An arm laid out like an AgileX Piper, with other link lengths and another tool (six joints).
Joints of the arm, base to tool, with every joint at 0 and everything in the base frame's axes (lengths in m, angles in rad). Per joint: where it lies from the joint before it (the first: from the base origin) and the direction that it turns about. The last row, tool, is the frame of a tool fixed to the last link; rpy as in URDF.
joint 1: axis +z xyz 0 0 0.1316
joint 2: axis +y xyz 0 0 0
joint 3: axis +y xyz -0.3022 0 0.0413
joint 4: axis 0.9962 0 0.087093 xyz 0.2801 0 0.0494
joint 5: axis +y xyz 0 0 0
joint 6: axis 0.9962 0 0.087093 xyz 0.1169 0 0.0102
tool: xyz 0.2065 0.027 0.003 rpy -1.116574 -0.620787 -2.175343
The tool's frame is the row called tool.
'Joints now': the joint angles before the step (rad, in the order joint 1, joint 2, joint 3, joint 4, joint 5, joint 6). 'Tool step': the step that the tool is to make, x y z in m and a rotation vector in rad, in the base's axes. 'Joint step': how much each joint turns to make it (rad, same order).
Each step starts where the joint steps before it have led.
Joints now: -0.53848, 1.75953, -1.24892, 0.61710, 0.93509, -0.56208
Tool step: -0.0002, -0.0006, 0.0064, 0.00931, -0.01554, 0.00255
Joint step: -0.01382, -0.00841, 0.00008, 0.02069, 0.01250, -0.02160
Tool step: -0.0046, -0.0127, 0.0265, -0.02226, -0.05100, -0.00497
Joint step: -0.04237, -0.05864, -0.00028, 0.01382, 0.02604, -0.03414
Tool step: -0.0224, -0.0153, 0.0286, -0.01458, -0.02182, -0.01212
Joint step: -0.07292, -0.07753, 0.00021, -0.00821, 0.07578, -0.01833
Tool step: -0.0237, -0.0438, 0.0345, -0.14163, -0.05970, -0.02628
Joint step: -0.09084, -0.11193, 0.00019, -0.04979, 0.00634, -0.06218
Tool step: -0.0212, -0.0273, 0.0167, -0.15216, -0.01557, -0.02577
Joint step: -0.02061, -0.10406, 0.03559, -0.09110, -0.05091, -0.01138
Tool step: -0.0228, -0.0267, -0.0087, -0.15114, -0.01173, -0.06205
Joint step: -0.00135, -0.11584, 0.14658, -0.09209, -0.16195, 0.00030
